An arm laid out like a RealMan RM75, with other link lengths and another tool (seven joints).
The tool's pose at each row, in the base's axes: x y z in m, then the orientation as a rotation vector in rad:
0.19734, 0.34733, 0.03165, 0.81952, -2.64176, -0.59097
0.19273, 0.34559, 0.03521, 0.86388, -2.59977, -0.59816
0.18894, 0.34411, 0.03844, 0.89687, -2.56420, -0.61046
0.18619, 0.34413, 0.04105, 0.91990, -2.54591, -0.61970
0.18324, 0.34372, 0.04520, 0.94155, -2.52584, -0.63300
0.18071, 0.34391, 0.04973, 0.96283, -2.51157, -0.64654
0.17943, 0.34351, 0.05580, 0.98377, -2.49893, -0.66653
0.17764, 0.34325, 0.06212, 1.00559, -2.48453, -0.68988
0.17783, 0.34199, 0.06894, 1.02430, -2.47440, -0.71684
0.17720, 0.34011, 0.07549, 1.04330, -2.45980, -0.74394
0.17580, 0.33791, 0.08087, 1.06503, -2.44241, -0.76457
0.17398, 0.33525, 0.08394, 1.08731, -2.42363, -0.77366
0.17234, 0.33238, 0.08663, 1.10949, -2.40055, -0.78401
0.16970, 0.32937, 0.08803, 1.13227, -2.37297, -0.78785
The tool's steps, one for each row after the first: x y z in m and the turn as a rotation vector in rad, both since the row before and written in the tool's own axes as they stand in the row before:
0.00527, 0.00250, -0.00172, -0.01216, 0.02980, -0.03350
0.00438, 0.00233, -0.00153, -0.01470, 0.02268, -0.02669
0.00249, 0.00270, -0.00093, -0.00787, 0.00957, -0.01867
0.00317, 0.00335, -0.00221, -0.01119, 0.00934, -0.01864
0.00249, 0.00382, -0.00249, -0.00885, 0.00407, -0.01821
0.00224, 0.00367, -0.00449, -0.01175, -0.00029, -0.01912
0.00246, 0.00426, -0.00436, -0.01406, -0.00069, -0.02053
0.00182, 0.00296, -0.00600, -0.01470, -0.00585, -0.01882
0.00270, 0.00300, -0.00553, -0.01662, -0.00261, -0.01938
0.00322, 0.00268, -0.00427, -0.01368, 0.00207, -0.02033
0.00353, 0.00137, -0.00234, -0.00808, 0.00838, -0.01865
0.00353, 0.00100, -0.00217, -0.01078, 0.01095, -0.01926
0.00412, 0.00078, -0.00062, -0.00945, 0.01740, -0.01888

